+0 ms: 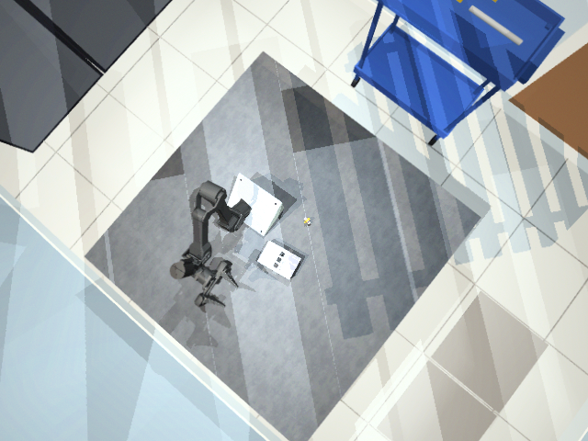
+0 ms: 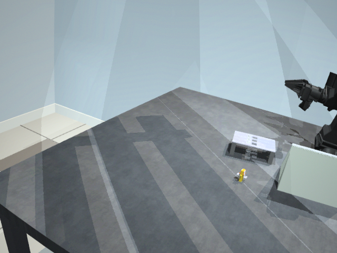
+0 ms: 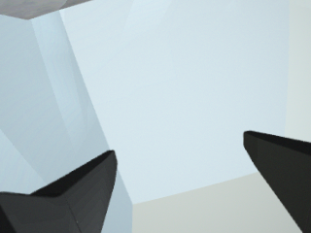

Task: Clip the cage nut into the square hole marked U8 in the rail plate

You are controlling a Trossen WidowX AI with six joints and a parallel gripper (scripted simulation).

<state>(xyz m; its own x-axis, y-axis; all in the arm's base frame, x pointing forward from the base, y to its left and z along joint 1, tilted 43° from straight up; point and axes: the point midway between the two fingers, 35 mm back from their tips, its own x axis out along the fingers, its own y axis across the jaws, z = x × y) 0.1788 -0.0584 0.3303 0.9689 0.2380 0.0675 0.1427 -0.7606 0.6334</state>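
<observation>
The cage nut is 410 mm to the left of my gripper tip, 230 mm below it and 10 mm ahead of it.
</observation>
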